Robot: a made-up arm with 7 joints. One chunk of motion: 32 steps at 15 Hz.
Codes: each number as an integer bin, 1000 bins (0 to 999) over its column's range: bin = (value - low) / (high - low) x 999, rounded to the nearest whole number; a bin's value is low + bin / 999 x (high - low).
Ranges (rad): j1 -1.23..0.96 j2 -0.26..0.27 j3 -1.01..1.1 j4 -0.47..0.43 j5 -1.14..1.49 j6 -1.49..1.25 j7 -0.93..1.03
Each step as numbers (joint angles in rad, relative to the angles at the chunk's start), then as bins.
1 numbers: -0.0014 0.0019 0.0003 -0.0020 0.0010 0.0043 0.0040
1 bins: 560 494 478 519 433 545 476
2 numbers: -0.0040 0.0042 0.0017 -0.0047 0.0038 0.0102 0.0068
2 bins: 559 498 479 516 434 547 477
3 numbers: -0.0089 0.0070 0.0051 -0.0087 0.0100 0.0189 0.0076
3 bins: 557 503 481 512 437 550 478
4 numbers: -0.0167 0.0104 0.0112 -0.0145 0.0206 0.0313 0.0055
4 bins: 553 510 483 506 441 555 477
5 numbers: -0.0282 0.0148 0.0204 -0.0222 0.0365 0.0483 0.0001
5 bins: 548 518 488 497 447 561 474
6 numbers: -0.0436 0.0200 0.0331 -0.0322 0.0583 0.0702 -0.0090
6 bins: 541 528 494 486 455 569 469
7 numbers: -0.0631 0.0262 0.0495 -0.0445 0.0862 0.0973 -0.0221
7 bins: 532 539 502 472 466 579 463
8 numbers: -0.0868 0.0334 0.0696 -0.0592 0.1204 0.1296 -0.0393
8 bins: 521 553 511 456 479 591 454
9 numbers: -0.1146 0.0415 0.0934 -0.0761 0.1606 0.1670 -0.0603
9 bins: 509 568 522 437 494 604 443
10 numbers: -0.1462 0.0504 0.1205 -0.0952 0.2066 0.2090 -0.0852
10 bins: 494 585 535 416 512 619 431
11 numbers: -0.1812 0.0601 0.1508 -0.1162 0.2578 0.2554 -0.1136
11 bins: 478 603 550 393 531 636 416
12 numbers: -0.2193 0.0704 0.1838 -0.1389 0.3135 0.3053 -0.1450
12 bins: 461 623 565 368 552 655 400
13 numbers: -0.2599 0.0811 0.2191 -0.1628 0.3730 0.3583 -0.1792
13 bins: 443 643 582 341 575 674 383
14 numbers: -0.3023 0.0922 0.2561 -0.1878 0.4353 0.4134 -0.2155
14 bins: 423 664 599 313 598 694 364
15 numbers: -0.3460 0.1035 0.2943 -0.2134 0.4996 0.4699 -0.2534
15 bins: 403 685 618 285 623 715 345
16 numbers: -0.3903 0.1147 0.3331 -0.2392 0.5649 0.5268 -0.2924
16 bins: 383 706 636 256 648 735 325
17 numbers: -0.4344 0.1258 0.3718 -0.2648 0.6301 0.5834 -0.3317
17 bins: 363 727 654 228 672 756 305
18 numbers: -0.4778 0.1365 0.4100 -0.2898 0.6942 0.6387 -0.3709
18 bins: 343 747 672 200 697 776 285
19 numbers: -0.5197 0.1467 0.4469 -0.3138 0.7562 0.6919 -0.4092
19 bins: 324 767 690 173 720 796 265
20 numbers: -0.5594 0.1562 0.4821 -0.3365 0.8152 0.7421 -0.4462
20 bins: 306 784 706 148 743 814 247
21 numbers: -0.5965 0.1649 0.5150 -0.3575 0.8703 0.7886 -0.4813
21 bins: 289 801 722 125 764 831 229
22 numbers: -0.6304 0.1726 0.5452 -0.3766 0.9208 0.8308 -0.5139
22 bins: 274 815 736 104 783 846 212
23 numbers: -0.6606 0.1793 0.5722 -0.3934 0.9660 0.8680 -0.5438
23 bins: 260 828 749 85 800 860 197
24 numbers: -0.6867 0.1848 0.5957 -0.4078 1.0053 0.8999 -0.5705
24 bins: 248 838 760 69 815 871 183
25 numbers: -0.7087 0.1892 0.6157 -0.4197 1.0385 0.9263 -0.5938
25 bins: 238 847 770 56 827 881 171
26 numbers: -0.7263 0.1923 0.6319 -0.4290 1.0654 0.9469 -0.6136
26 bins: 230 853 777 46 838 888 161
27 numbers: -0.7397 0.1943 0.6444 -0.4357 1.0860 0.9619 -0.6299
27 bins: 224 856 783 38 846 894 153
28 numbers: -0.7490 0.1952 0.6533 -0.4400 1.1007 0.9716 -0.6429
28 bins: 219 858 788 33 851 897 146
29 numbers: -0.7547 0.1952 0.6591 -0.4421 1.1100 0.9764 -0.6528
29 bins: 217 858 790 31 855 899 141
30 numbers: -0.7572 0.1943 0.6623 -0.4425 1.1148 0.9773 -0.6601
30 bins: 216 856 792 31 856 900 138
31 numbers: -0.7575 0.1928 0.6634 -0.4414 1.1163 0.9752 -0.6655
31 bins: 216 853 792 32 857 899 135
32 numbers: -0.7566 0.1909 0.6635 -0.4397 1.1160 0.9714 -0.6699
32 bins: 216 850 792 34 857 897 133
